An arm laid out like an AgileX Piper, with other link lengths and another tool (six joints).
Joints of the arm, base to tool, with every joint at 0 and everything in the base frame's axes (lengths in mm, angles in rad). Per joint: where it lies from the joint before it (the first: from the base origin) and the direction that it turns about. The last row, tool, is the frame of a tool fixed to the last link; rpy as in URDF.
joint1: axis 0 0 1 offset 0 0 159.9
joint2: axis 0 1 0 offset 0 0 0
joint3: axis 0 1 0 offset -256.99 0 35.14
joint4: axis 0.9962 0 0.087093 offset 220.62 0 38.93
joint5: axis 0 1 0 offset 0 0 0
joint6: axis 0.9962 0 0.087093 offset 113.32 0 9.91
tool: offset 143.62 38 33.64 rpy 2.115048 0.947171 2.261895
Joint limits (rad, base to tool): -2.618..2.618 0..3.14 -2.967..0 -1.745..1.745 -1.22..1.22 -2.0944..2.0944
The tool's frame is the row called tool.
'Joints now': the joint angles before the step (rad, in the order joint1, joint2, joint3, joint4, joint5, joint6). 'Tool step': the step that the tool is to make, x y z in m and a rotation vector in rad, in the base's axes. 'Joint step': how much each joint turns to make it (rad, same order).
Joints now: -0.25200 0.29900 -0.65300 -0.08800 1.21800 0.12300
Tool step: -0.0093 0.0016 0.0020 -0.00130 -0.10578 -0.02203
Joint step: -0.00027 -0.15609 0.06174 0.00023 -0.00567 0.03373
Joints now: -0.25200 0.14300 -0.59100 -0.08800 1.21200 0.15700
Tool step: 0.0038 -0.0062 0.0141 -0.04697 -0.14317 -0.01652
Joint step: 0.00014 -0.11872 0.06484 -0.02515 -0.09510 0.02015
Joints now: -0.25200 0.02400 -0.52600 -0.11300 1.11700 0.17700
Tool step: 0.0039 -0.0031 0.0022 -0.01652 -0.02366 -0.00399
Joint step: -0.00002 -0.00699 0.02093 -0.01197 -0.04095 0.00297
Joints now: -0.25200 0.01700 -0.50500 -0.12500 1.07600 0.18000
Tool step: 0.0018 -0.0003 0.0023 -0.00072 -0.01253 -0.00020
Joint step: 0.00049 0.00008 0.00404 -0.00050 -0.01607 0.00449
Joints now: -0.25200 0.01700 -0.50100 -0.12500 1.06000 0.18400
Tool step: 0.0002 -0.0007 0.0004 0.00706 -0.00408 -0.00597
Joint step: -0.00059 -0.00013 0.00098 -0.00140 -0.00192 0.01042
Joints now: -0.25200 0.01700 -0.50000 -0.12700 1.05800 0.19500
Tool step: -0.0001 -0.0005 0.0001 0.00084 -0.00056 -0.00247
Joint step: 0.00001 -0.00004 -0.00009 -0.00201 0.00013 0.00299
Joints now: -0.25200 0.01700 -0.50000 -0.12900 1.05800 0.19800
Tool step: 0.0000 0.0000 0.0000 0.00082 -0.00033 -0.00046
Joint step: -0.00032 -0.00017 0.00011 0.00033 0.00002 0.00068
